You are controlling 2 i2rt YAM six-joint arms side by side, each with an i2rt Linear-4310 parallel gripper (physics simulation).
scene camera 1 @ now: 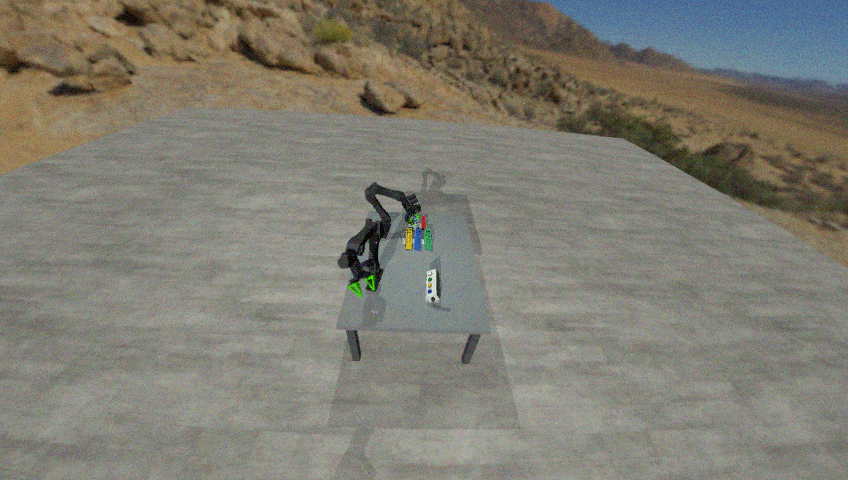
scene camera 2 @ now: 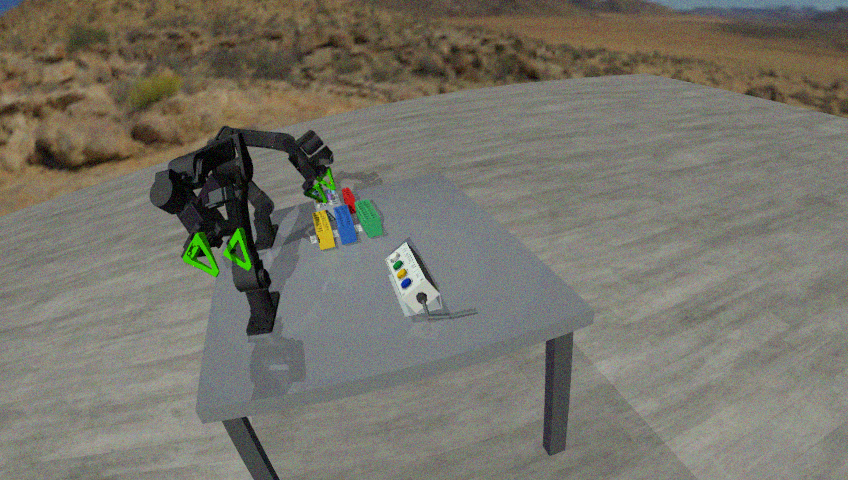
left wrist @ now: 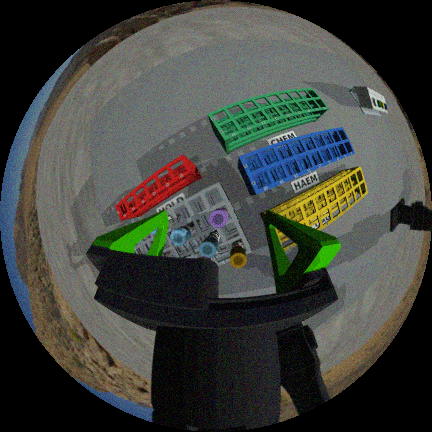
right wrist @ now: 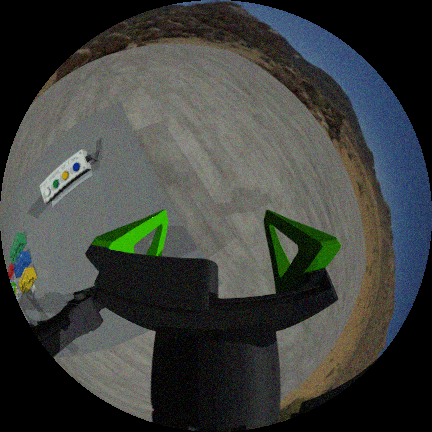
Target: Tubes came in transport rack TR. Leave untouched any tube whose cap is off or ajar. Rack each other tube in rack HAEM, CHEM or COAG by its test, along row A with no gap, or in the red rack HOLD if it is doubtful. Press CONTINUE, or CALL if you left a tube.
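Where they show: left gripper, fingertip midpoint: [scene camera 1: 415, 222] [scene camera 2: 330, 195] [left wrist: 215, 215]; right gripper, fingertip midpoint: [scene camera 1: 367, 293] [scene camera 2: 234, 271] [right wrist: 215, 214]; left arm's base, origin of the base link: [scene camera 1: 384, 230] [scene camera 2: 266, 238]; right arm's base, origin of the base link: [scene camera 1: 375, 279] [scene camera 2: 264, 314] [left wrist: 397, 212].
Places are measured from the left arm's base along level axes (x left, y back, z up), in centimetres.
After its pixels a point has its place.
My left gripper [scene camera 1: 413, 219] @(x 6.0, y -25.2, z 8.6 cm) [scene camera 2: 329, 195] @(x 6.0, y -25.2, z 8.6 cm) [left wrist: 215, 215] @(x 6.0, y -25.2, z 8.6 cm) is open above the pale transport rack [left wrist: 216, 191] @(x 6.0, y -27.9, z 0.8 cm). Below its fingers show a purple-capped tube [left wrist: 218, 218] @(x 5.7, y -24.9, z 9.4 cm), a light-blue-capped tube [left wrist: 179, 237] @(x 9.8, y -24.3, z 9.4 cm), another light-blue-capped tube [left wrist: 208, 248] @(x 7.4, y -22.6, z 9.4 cm) and an amber-capped tube [left wrist: 239, 259] @(x 5.0, y -20.7, z 9.4 cm). The left finger and gripper body hide part of the rack. The red rack HOLD [left wrist: 195, 172] @(x 7.7, y -31.1, z 3.1 cm), green rack CHEM [left wrist: 300, 122] @(x -11.8, y -35.7, z 1.3 cm), blue rack HAEM [left wrist: 245, 172] @(x 1.7, y -28.7, z 5.2 cm) and yellow rack [left wrist: 277, 206] @(x -2.0, y -23.3, z 1.4 cm) stand around it; the yellow one's label is not readable. My right gripper [scene camera 1: 367, 292] @(x -87.8, y -13.9, z 27.8 cm) [scene camera 2: 233, 272] @(x -87.8, y -13.9, z 27.8 cm) [right wrist: 215, 214] @(x -87.8, y -13.9, z 27.8 cm) is open and empty, away from the racks.
A white button box [scene camera 1: 435, 286] @(x -59.5, y -47.9, z 8.1 cm) [scene camera 2: 419, 285] @(x -66.1, y -47.3, z 7.2 cm) [left wrist: 371, 100] [right wrist: 71, 172] @(x -60.5, y -44.0, z 5.8 cm) with white, green, yellow and blue buttons stands apart from the racks, a cable at one end. The right arm is raised over the table's edge near its own base.
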